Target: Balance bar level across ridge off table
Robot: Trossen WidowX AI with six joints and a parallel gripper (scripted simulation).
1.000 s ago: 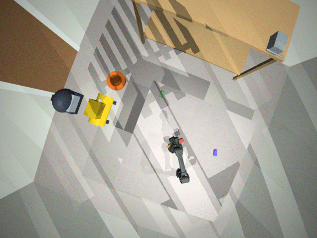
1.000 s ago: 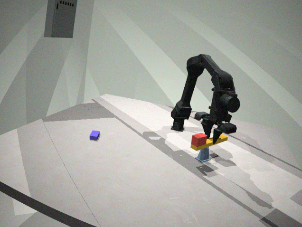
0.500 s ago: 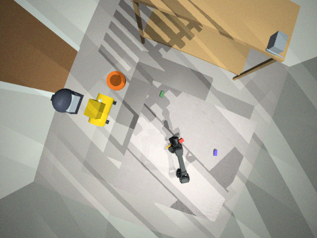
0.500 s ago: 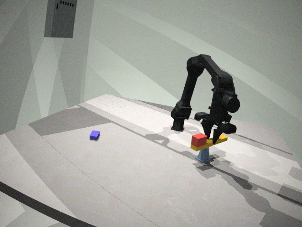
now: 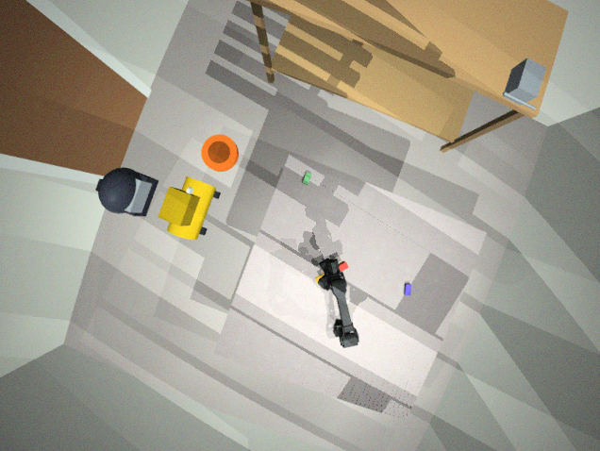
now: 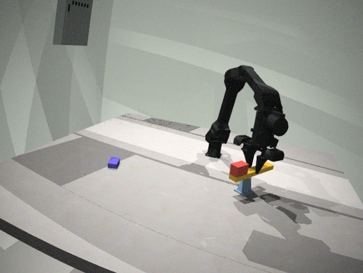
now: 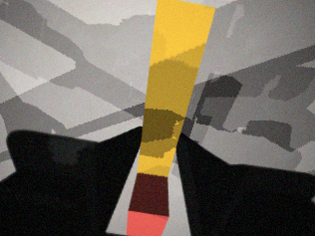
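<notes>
The ridge is 2 cm ahead of my gripper tip, 2 cm to the right of it and 1 cm below it. Also, from my gripper tip: small purple block 6 cm ahead, 49 cm to the right, 6 cm below; small green block 45 cm ahead, 31 cm to the left, 6 cm below.
</notes>
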